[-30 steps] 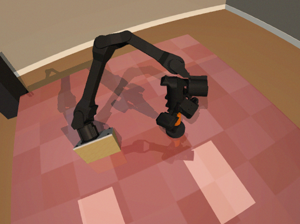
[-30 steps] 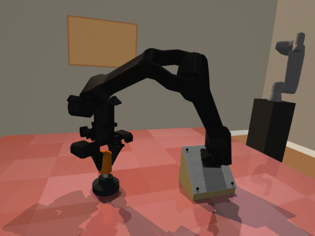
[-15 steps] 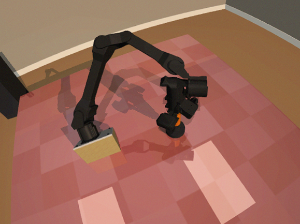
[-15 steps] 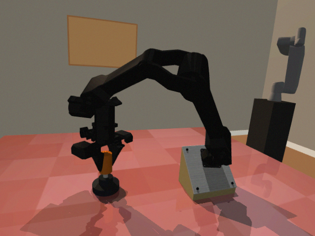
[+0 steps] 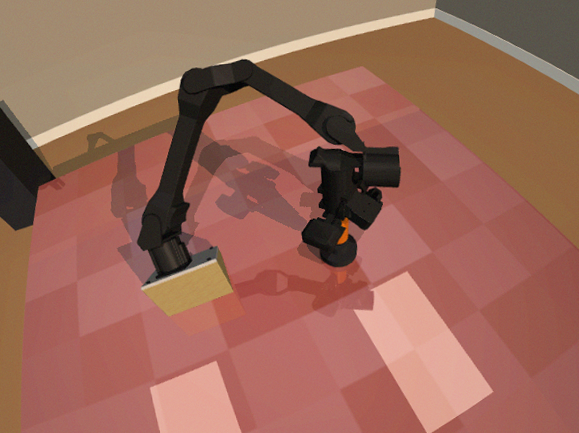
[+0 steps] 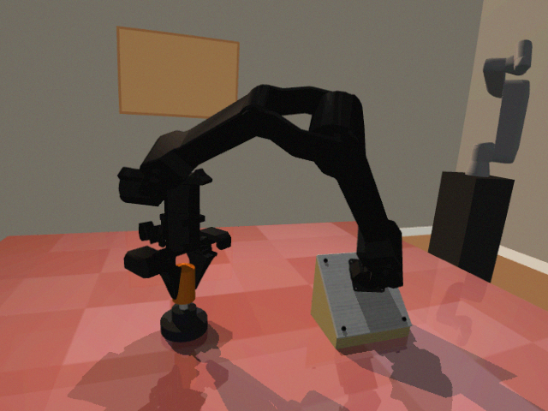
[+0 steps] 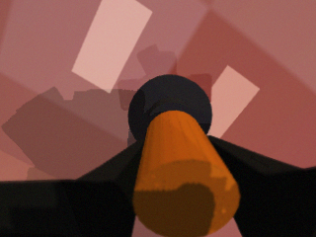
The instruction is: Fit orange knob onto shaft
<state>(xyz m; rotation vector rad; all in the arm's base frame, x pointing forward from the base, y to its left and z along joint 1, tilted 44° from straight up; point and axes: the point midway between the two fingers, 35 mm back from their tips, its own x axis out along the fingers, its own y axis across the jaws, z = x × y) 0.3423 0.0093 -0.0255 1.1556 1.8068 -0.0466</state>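
Now: gripper tip 3 cm below the orange knob. Also, from my gripper tip: pedestal 4 cm below.
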